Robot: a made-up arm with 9 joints. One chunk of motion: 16 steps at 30 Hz.
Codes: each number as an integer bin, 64 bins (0 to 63) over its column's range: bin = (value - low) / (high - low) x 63, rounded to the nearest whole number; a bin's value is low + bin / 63 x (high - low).
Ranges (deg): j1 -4.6..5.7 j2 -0.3..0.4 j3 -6.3..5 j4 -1.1..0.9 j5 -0.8..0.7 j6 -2..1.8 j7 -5.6..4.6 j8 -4.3..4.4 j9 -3..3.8
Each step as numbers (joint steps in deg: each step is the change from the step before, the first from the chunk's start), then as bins.
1 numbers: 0.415 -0.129 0.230 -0.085 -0.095 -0.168 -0.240 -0.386 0.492
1 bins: 31 15 36 32 30 30 33 28 32
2 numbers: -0.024 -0.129 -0.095 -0.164 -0.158 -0.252 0.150 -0.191 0.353
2 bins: 28 15 35 29 27 29 36 30 31
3 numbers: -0.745 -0.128 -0.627 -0.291 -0.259 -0.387 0.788 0.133 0.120
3 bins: 24 15 32 25 23 27 39 32 29
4 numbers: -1.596 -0.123 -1.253 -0.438 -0.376 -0.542 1.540 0.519 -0.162
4 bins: 18 16 28 21 18 24 44 35 26
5 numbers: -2.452 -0.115 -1.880 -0.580 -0.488 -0.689 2.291 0.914 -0.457
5 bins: 13 17 25 16 13 22 49 38 24
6 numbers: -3.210 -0.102 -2.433 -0.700 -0.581 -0.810 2.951 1.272 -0.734
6 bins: 9 18 22 13 9 20 53 40 21
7 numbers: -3.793 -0.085 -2.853 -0.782 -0.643 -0.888 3.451 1.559 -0.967
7 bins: 5 19 19 10 7 18 56 42 19
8 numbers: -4.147 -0.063 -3.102 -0.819 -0.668 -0.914 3.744 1.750 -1.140
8 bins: 3 21 18 9 6 18 58 44 17
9 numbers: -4.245 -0.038 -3.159 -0.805 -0.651 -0.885 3.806 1.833 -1.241
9 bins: 2 24 18 9 6 18 58 44 16
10 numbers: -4.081 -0.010 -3.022 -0.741 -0.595 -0.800 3.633 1.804 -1.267
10 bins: 3 26 18 11 9 20 57 44 16
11 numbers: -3.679 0.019 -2.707 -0.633 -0.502 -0.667 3.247 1.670 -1.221
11 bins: 6 29 20 15 13 22 55 43 16
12 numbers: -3.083 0.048 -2.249 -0.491 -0.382 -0.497 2.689 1.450 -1.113
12 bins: 9 31 23 19 18 25 51 42 17
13 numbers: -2.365 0.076 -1.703 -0.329 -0.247 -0.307 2.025 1.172 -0.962
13 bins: 14 34 26 24 23 28 47 40 19
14 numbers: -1.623 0.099 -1.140 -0.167 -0.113 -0.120 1.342 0.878 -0.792
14 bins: 18 36 29 29 29 31 43 37 20
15 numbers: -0.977 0.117 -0.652 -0.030 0.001 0.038 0.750 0.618 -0.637
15 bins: 22 38 31 34 34 34 39 36 22
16 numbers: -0.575 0.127 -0.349 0.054 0.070 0.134 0.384 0.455 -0.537
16 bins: 25 38 33 36 37 35 37 34 23
